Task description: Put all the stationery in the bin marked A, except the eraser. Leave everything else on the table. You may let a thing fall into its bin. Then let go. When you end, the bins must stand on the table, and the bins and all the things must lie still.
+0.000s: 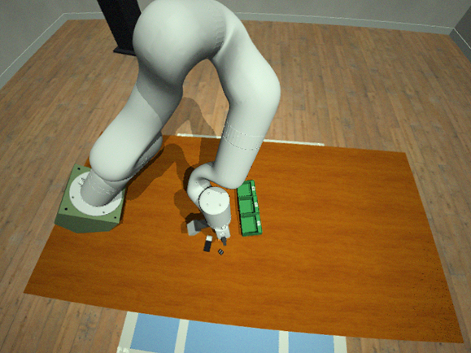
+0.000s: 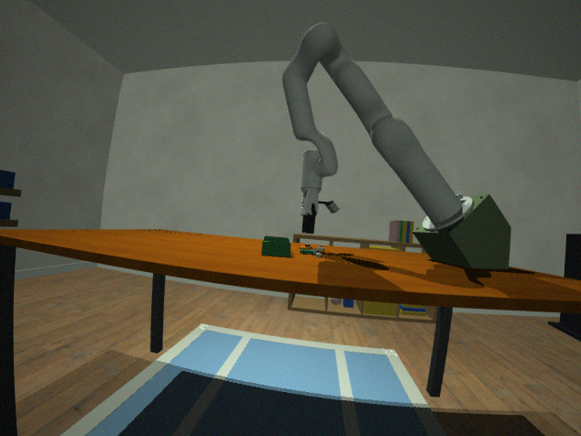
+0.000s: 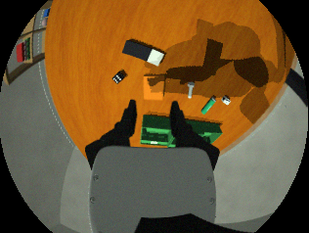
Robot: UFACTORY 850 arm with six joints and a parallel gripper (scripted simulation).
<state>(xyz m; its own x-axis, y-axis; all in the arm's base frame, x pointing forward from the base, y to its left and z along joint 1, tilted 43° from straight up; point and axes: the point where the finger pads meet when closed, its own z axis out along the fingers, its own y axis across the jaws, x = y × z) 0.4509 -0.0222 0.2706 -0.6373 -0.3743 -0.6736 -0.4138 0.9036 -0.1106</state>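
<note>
Right now the orange pad is 80 mm below my hand. Round my hand: white bolt (80 mm below, 60 mm to the left, 50 mm behind); then green cylinder (140 mm to the left, 80 mm below, 40 mm behind); then eraser (80 mm below, 50 mm to the right, 50 mm behind).
</note>
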